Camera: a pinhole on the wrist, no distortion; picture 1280 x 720 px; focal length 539.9 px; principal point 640.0 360.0 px. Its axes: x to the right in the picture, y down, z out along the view. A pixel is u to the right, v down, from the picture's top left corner.
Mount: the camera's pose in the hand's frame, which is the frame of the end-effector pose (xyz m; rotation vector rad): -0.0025 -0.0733 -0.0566 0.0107 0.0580 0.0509
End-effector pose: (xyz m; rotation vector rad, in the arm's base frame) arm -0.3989 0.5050 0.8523 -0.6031 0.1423 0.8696
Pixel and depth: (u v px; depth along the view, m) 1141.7 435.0 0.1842
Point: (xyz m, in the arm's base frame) -0.2676 0.6697 0.9043
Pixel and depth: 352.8 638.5 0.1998
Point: -0.5000 0.5299 1.0028
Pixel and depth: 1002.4 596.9 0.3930
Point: -0.3422 0.9215 0.9734
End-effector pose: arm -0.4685 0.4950 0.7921 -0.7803 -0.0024 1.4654
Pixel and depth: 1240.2 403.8 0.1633
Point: -0.4378 0.7094 0.8052
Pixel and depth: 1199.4 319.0 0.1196
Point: -0.4065 0.6408 0.8126
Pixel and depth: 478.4 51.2 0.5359
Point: -0.3606 0.6541 1.3960
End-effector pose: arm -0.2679 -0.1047 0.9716 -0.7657 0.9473 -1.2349
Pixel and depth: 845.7 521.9 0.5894
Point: 0.2651 -0.3358 1.0540
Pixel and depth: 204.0 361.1 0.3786
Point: -0.0182 0.1532 1.2470
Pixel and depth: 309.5 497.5 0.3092
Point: -0.0435 0.0637 1.1213
